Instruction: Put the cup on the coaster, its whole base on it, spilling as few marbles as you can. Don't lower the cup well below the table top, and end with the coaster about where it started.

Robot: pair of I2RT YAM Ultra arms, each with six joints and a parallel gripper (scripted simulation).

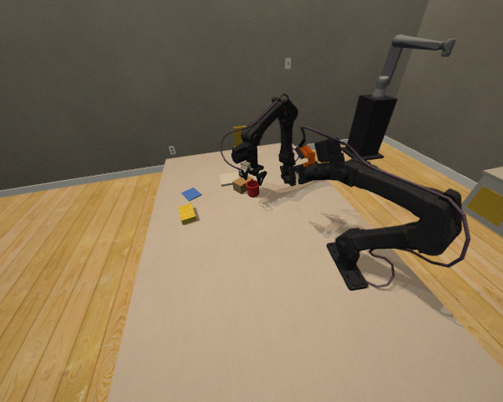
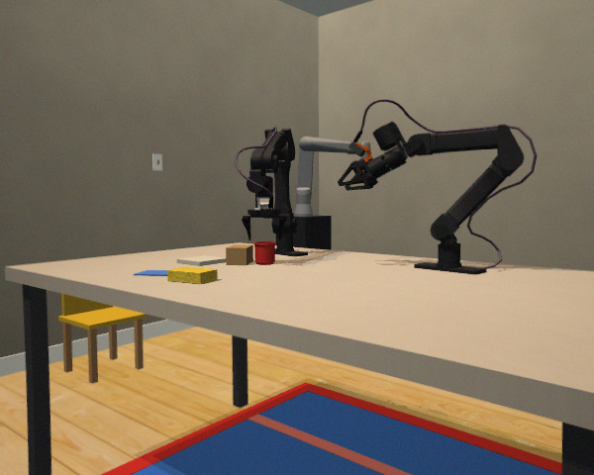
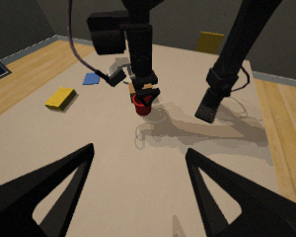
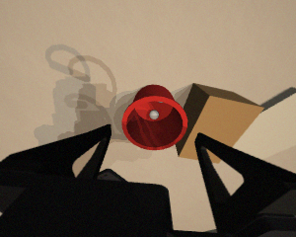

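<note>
Right now the red cup is 50 mm below my right hand. Round my right hand: brown box: 70 mm to the right, 60 mm below, 50 mm ahead; then coaster: 180 mm to the right, 110 mm ahead, 80 mm below; then flat blue square: 350 mm ahead, 90 mm to the right, 80 mm below.
</note>
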